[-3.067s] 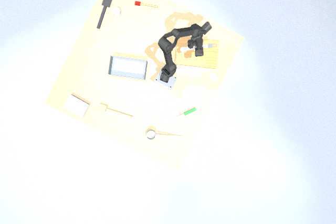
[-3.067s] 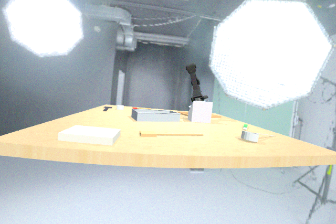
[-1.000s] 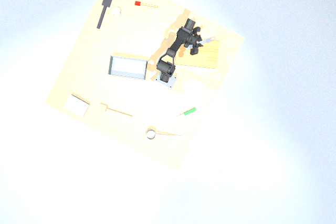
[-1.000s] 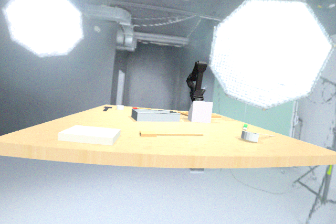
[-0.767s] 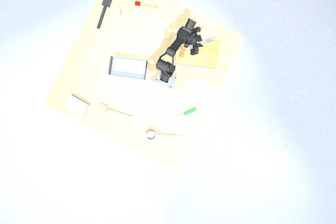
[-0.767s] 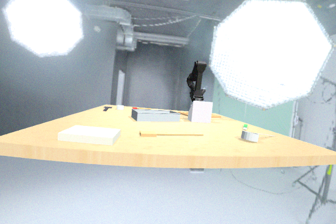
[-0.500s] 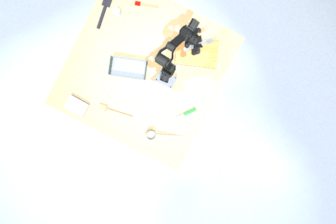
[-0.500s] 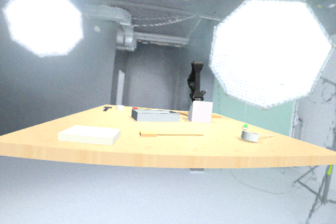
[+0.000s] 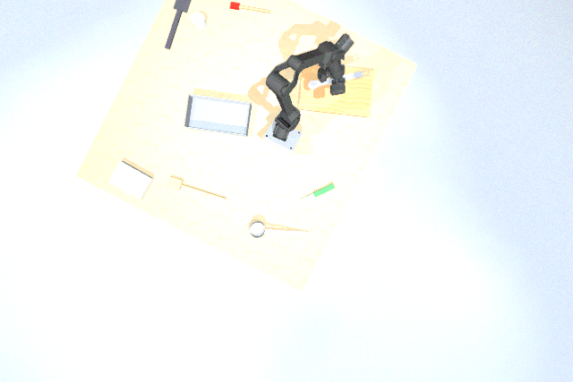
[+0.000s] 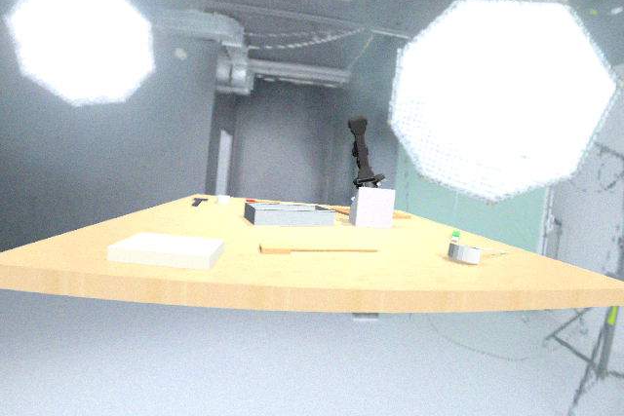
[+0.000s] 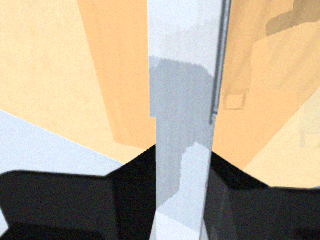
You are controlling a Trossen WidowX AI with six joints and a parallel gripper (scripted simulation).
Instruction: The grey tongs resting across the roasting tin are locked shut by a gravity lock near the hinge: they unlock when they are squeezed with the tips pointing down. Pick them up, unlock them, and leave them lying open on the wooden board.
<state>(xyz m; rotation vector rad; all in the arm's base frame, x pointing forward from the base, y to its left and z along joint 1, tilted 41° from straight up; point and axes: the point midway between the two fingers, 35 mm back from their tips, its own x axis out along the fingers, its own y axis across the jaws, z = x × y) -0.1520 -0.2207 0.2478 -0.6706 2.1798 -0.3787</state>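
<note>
Right now the wooden board is 10 mm ahead of my gripper tip and 100 mm below it. The rest, counted from my gripper tip: green-handled tool (100 mm behind, 530 mm to the left, 100 mm below); roasting tin (500 mm ahead, 350 mm to the left, 80 mm below); black spatula (890 mm ahead, 50 mm to the right, 110 mm below).
</note>
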